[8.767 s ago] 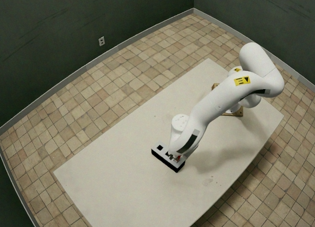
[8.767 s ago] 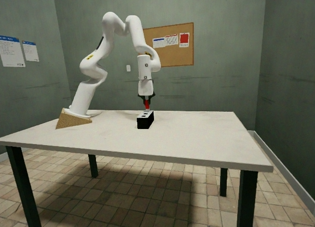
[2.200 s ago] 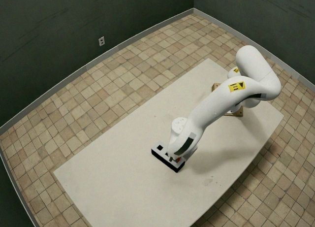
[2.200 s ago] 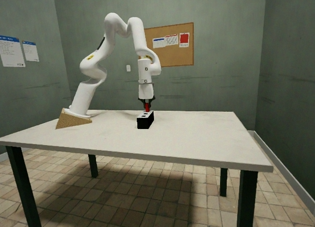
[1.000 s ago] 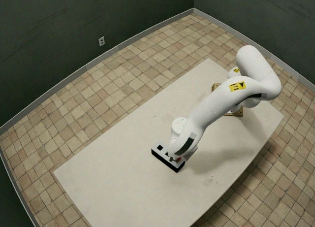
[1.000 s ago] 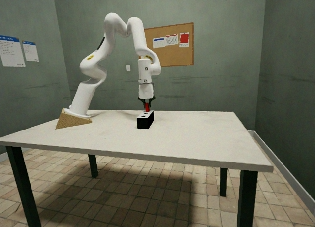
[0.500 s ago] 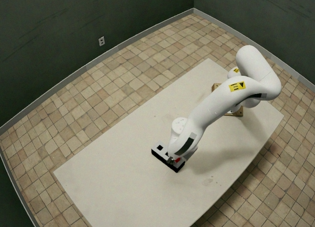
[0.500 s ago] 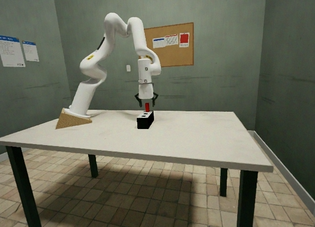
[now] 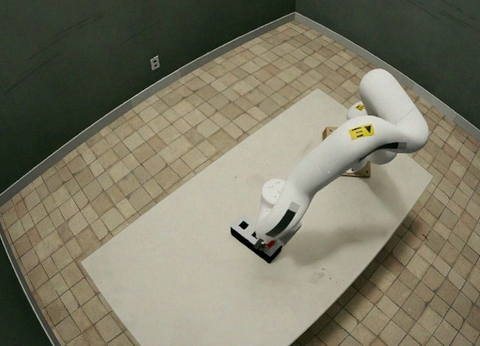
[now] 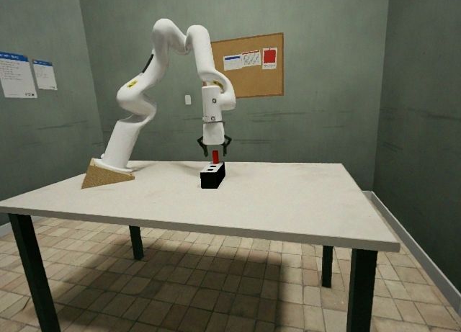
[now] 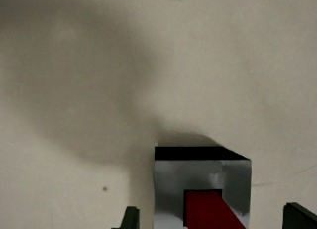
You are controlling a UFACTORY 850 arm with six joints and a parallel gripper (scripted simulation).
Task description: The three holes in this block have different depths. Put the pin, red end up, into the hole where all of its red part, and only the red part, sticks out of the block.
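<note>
Right now the pin is 10 mm below my hand. Also, from my hand: black block 80 mm below, 60 mm to the right.
</note>
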